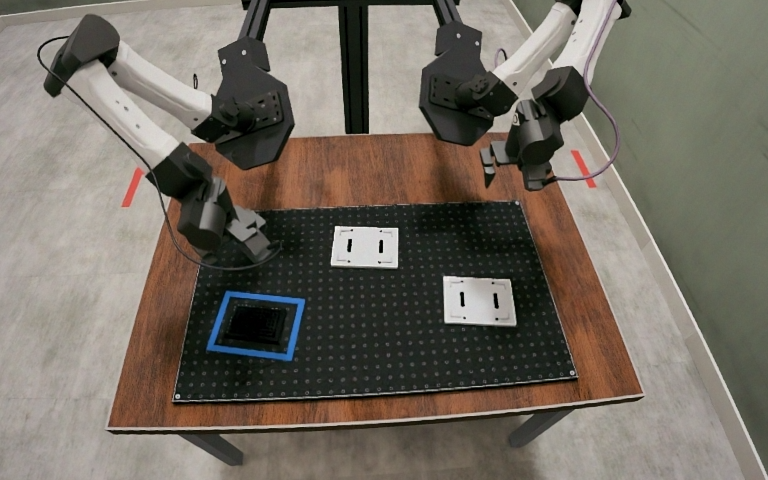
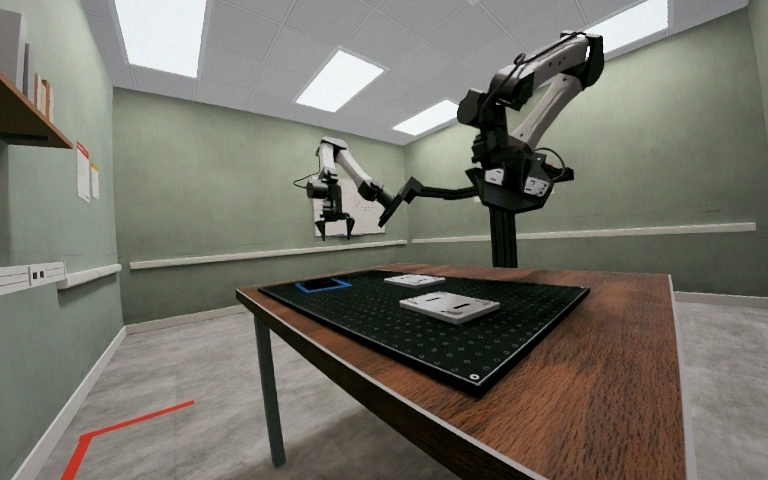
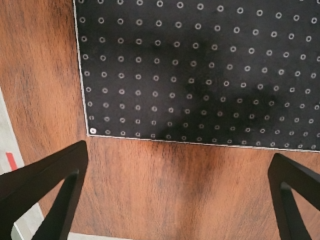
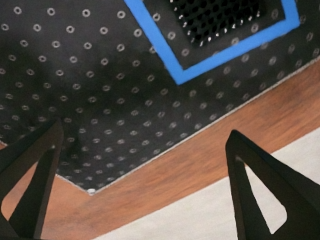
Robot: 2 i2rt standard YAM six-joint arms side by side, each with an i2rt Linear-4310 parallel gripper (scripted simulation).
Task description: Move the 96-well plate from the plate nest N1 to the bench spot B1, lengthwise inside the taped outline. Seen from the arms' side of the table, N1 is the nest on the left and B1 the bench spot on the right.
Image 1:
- left gripper: 507, 185
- black 96-well plate: 253, 332
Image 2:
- left gripper: 500, 196
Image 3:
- left gripper: 179, 157
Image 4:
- right gripper: 147, 132
